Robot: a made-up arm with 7 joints.
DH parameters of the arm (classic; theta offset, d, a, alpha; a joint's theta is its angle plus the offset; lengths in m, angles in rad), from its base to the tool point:
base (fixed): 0 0 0 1.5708
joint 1: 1.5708 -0.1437 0 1.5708
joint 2: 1.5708 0 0 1.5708
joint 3: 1.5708 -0.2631 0 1.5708
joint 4: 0 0 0 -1.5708
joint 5: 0 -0.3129 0 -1.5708
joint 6: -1.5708 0 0 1.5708
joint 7: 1.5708 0 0 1.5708
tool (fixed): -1.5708 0 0 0
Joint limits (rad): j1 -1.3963..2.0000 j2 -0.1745..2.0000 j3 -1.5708..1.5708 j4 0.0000..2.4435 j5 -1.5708..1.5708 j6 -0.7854..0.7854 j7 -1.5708..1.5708
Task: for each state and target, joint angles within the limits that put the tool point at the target. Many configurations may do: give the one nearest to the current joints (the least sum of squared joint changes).
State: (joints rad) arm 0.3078 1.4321 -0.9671 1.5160 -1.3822 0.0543 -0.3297
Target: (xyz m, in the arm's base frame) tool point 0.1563 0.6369 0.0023
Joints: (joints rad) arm 0.4051 1.8678 -0.9479 0.9138 -1.3822 0.0543 -0.3297
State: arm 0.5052 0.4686 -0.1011 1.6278 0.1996 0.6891 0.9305
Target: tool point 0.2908 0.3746 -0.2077
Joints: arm -0.0427 0.5772 0.2829 1.4863 0.1996 0.6891 0.9305
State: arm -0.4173 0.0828 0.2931 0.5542 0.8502 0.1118 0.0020
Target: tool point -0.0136 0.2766 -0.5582
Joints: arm -0.1146 0.2078 0.2958 0.1688 0.8502 0.1118 0.0020
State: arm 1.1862 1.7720 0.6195 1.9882 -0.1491 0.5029 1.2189
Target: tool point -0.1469 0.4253 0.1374
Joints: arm 1.4051 1.0932 1.1903 1.8626 -0.1491 0.5029 1.2189
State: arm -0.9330 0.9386 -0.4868 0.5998 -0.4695 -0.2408 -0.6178
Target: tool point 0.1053 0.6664 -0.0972
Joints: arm -0.7084 1.8310 -0.7727 0.6934 -0.4695 -0.2408 -0.6178
